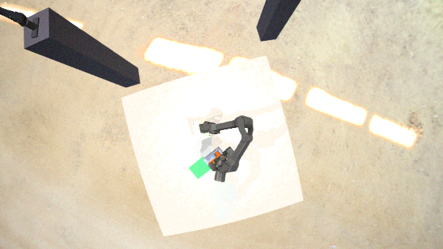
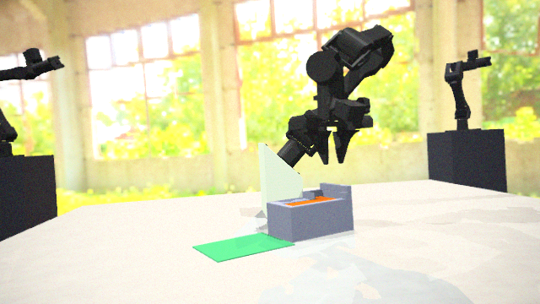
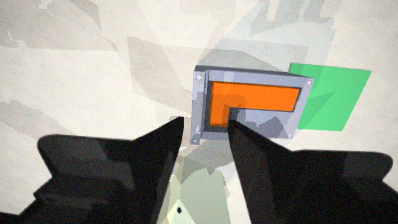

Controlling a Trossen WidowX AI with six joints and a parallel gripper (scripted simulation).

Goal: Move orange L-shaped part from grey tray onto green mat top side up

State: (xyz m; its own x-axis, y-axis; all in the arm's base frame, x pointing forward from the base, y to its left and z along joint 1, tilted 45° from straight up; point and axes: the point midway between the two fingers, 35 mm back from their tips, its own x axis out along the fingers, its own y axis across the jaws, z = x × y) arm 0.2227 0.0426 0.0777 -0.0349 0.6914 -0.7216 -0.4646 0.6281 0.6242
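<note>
Now: the orange part 80 mm below my gripper tip, 50 mm to the right of it and 10 mm ahead of it. The rest, counted from my gripper tip: green mat: 200 mm to the right, 150 mm below, 90 mm ahead.
</note>
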